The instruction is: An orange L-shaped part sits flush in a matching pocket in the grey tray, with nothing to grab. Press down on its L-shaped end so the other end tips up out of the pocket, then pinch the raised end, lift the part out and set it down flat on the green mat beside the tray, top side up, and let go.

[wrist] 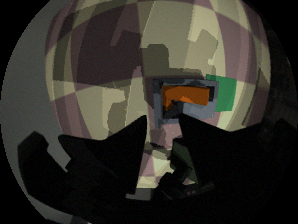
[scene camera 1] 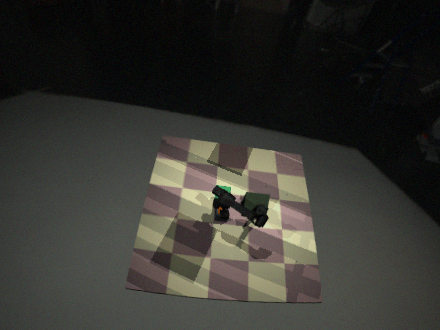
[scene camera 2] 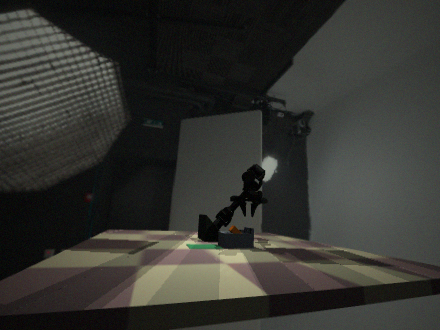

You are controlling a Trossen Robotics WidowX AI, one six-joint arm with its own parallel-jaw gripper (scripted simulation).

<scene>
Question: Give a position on an orange L-shaped part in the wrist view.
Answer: At 193, 94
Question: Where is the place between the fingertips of my gripper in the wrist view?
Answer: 163, 118
</scene>
